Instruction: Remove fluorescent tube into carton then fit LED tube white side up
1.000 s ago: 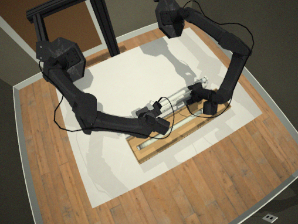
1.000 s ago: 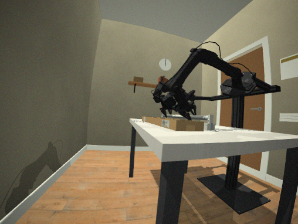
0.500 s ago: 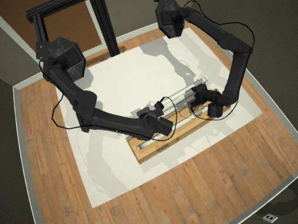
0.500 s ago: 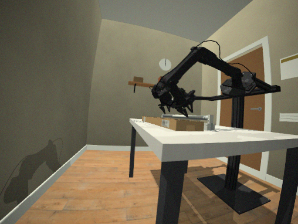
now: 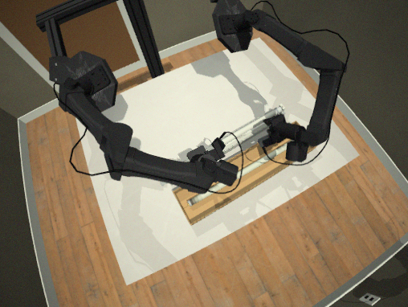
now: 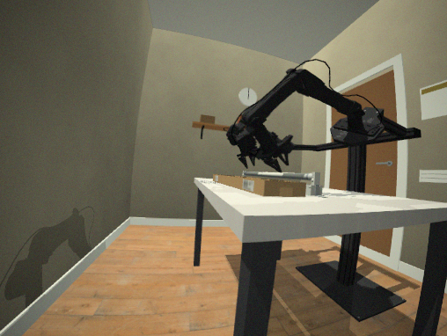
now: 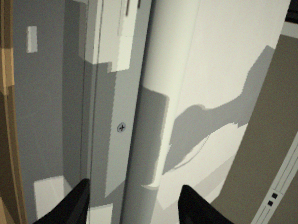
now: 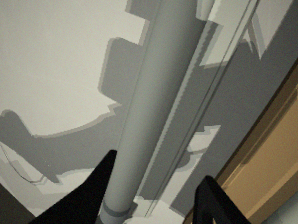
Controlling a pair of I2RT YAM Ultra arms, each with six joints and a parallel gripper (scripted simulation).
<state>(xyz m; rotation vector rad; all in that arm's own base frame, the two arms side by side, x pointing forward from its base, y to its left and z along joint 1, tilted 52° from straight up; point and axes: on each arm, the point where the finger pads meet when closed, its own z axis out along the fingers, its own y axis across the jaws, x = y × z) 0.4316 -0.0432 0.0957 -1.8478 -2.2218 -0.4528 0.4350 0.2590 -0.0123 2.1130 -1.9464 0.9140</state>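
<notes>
Now: right hand 40 mm past the LED tube, 160 mm to the right of it and 50 mm above it. Also, from my right hand: brown carton: 110 mm ahead, 180 mm to the left, 90 mm below; old fluorescent tube: 110 mm ahead, 180 mm to the left, 100 mm below.
My left hand is 30 mm past the LED tube, 170 mm to the left of it and 30 mm above it. From my left hand the other things lie so: brown carton (120 mm ahead, 150 mm to the right, 80 mm below); old fluorescent tube (110 mm ahead, 150 mm to the right, 80 mm below).
</notes>
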